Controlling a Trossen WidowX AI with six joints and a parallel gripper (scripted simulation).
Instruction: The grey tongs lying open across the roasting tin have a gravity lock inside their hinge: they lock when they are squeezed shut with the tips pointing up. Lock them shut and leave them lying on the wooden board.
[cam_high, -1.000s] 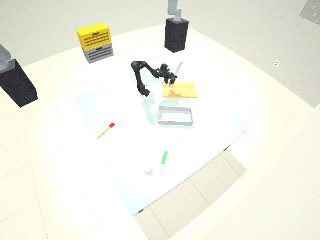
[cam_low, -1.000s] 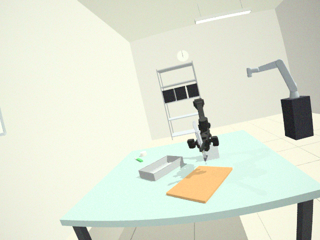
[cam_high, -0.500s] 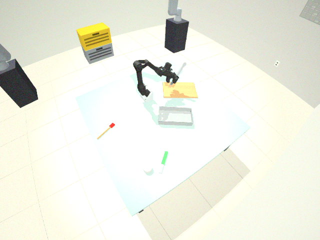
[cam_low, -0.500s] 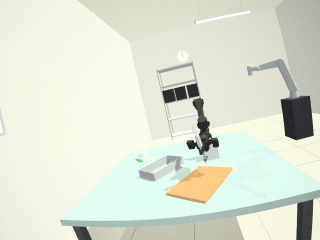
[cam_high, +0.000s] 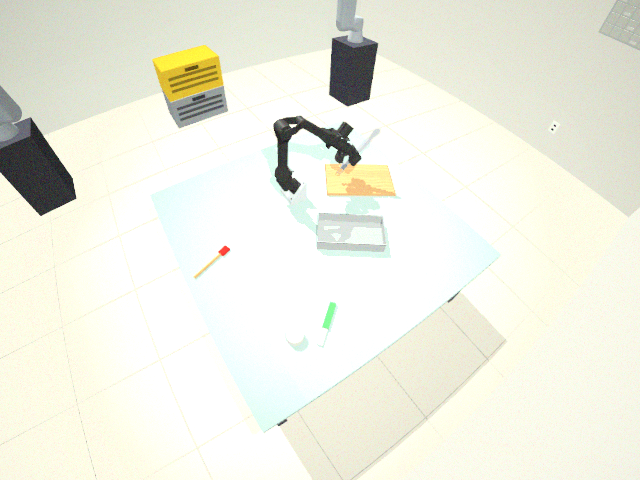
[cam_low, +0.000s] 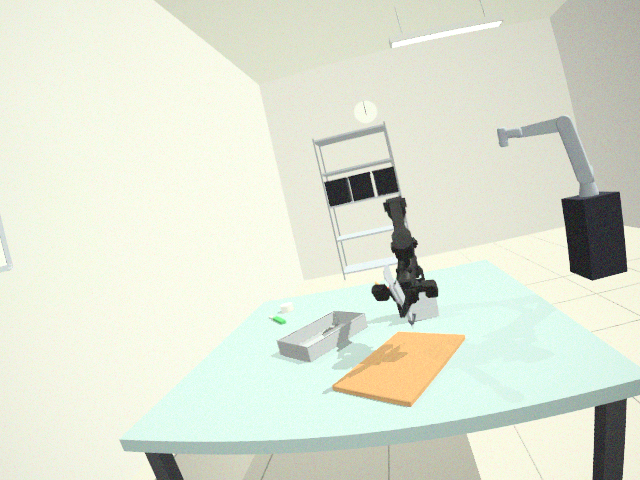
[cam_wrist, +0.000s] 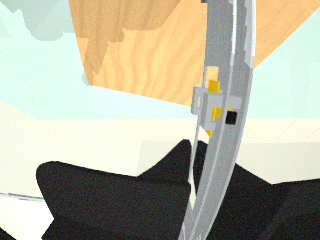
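My gripper tip is 20 mm past the yellow lock piece and 50 mm to the left of it. Also, from my gripper tip: grey roasting tin: 280 mm ahead, 280 mm to the right, 110 mm below; then red-headed spatula: 40 mm ahead, 850 mm to the right, 140 mm below; then wooden board: 20 mm ahead, 130 mm below.
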